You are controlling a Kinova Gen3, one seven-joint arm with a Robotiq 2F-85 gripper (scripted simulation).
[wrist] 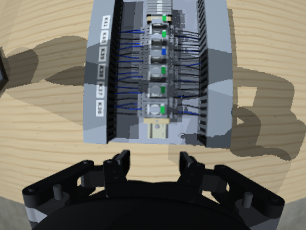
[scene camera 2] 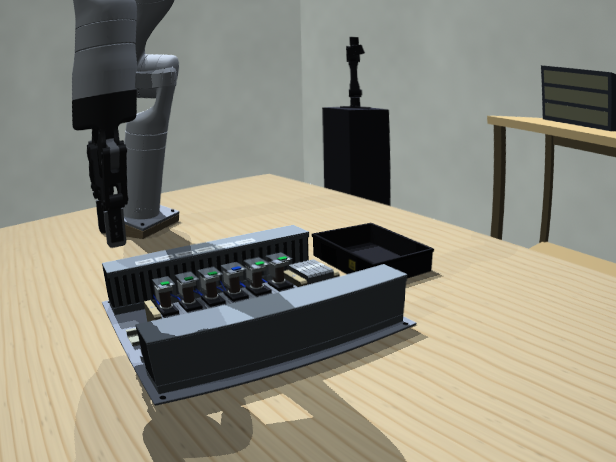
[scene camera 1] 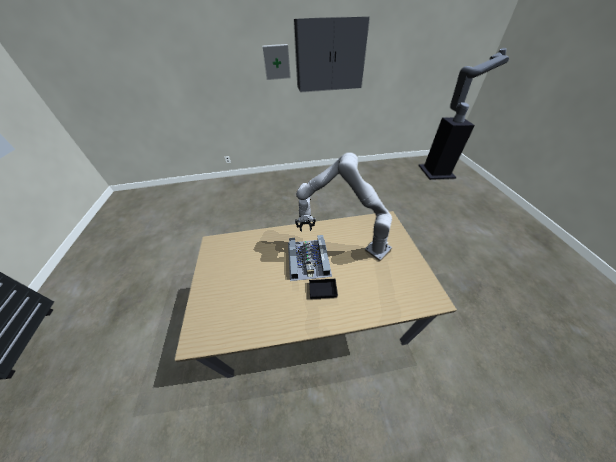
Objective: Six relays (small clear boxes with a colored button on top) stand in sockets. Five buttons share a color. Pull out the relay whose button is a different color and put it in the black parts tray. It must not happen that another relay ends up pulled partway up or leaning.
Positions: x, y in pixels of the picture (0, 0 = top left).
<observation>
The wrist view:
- gripper: 154, 159
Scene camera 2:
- gripper: 112, 238
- black parts tray: 349, 249
</observation>
